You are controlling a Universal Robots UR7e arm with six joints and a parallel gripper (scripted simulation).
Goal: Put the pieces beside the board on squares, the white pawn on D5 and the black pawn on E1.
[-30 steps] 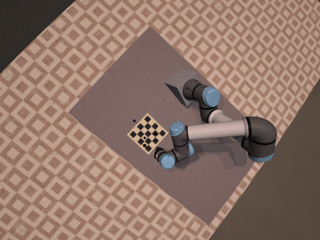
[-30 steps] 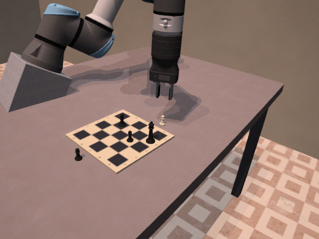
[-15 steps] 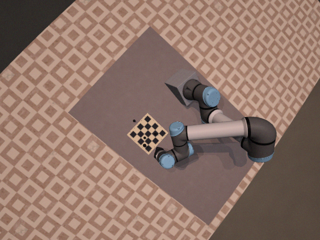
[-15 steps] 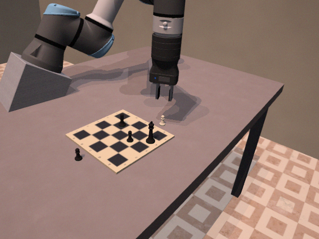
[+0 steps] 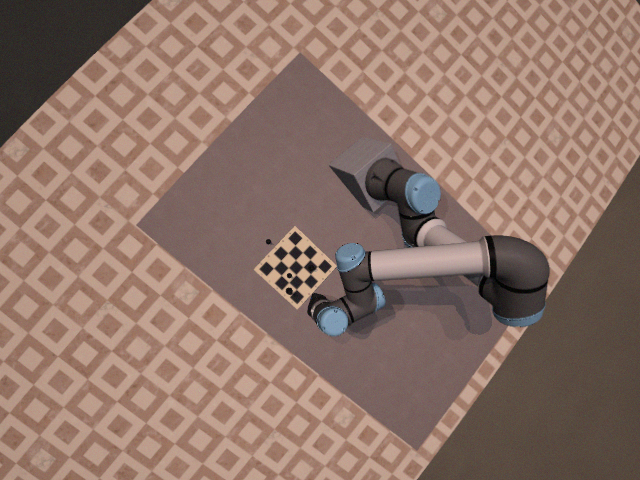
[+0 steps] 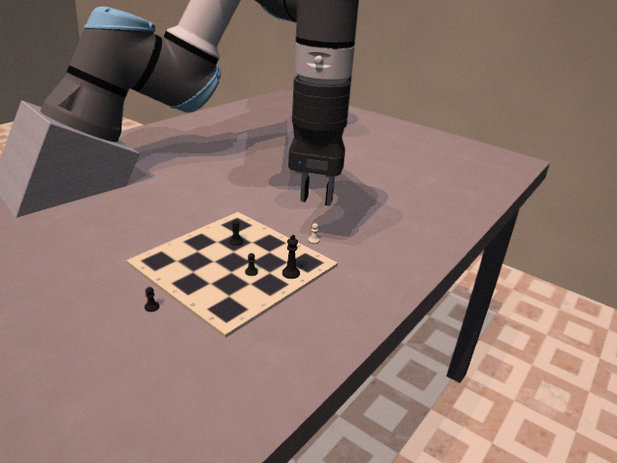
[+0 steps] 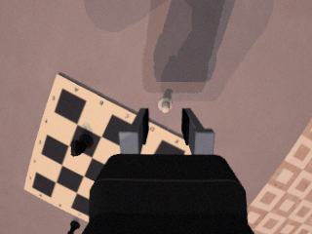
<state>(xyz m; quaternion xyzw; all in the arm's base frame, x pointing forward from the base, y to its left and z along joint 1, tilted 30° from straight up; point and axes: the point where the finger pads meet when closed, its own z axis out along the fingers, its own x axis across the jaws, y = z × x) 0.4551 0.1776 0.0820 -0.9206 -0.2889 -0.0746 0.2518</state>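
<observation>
The white pawn is 80 mm below my hand. Also, from my hand: chessboard: 20 mm behind, 140 mm to the right, 90 mm below; then black king: 50 mm ahead, 90 mm to the right, 50 mm below.
</observation>
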